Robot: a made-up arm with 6 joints.
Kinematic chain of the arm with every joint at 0, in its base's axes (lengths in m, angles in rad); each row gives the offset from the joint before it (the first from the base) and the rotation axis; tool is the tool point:
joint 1: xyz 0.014 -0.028 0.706 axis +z
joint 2: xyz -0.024 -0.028 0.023 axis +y
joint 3: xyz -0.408 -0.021 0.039 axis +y
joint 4: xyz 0.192 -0.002 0.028 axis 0.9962 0 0.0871
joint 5: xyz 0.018 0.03 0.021 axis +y
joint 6: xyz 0.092 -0.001 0.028 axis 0.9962 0 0.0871
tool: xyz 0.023 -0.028 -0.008
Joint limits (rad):
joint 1: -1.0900..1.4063
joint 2: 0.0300..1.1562
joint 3: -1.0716..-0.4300
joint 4: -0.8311..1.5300
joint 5: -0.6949..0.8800
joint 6: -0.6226..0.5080
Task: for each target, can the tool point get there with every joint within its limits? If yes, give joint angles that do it. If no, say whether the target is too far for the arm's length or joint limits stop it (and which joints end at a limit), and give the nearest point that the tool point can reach.
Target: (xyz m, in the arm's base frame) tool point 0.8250 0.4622 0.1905
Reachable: no: too far | nearest point 0.1663 0.0559 0.9435 | short by 1.080 m
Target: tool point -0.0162 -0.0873 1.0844
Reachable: yes | joints -0.2976 0.6888 -0.9320 -0.3524 0.6830 0.1307
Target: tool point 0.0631 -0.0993 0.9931
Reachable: yes | joints -0.4253 0.9164 -0.5600 0.4860 0.3164 0.0864
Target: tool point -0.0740 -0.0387 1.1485
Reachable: yes | joints -0.4873 0.5477 -0.9637 1.2531 0.1604 0.3505
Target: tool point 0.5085 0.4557 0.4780
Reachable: no: joint limits stop it (at a limit: joint 1, joint 2, joint 3, joint 4, joint 6) | nearest point 0.1507 0.0657 0.9374 | short by 0.701 m
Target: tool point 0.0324 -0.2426 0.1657
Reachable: no: joint limits stop it (at a limit: joint 2, joint 3, joint 5, joint 6) | nearest point 0.0276 -0.1862 0.8598 | short by 0.696 m
